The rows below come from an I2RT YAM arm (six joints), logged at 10 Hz.
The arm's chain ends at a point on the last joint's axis. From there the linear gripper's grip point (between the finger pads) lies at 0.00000 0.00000 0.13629 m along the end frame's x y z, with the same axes.
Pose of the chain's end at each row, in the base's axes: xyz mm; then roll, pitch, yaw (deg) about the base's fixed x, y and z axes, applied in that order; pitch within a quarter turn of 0, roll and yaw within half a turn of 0:
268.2, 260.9, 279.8, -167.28, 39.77, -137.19
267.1, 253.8, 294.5, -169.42, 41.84, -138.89
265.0, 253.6, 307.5, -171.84, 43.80, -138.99
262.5, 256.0, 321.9, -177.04, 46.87, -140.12
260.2, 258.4, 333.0, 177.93, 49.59, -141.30
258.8, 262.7, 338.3, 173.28, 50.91, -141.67
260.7, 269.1, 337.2, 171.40, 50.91, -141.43
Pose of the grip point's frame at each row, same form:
351.0, 296.7, 177.6, -167.28, 39.77, -137.19
350.9, 293.7, 194.7, -169.42, 41.84, -138.89
348.2, 300.3, 210.1, -171.84, 43.80, -138.99
343.2, 314.3, 228.8, -177.04, 46.87, -140.12
338.1, 327.1, 244.7, 177.93, 49.59, -141.30
331.3, 340.4, 253.0, 173.28, 50.91, -141.67
329.8, 350.2, 252.2, 171.40, 50.91, -141.43

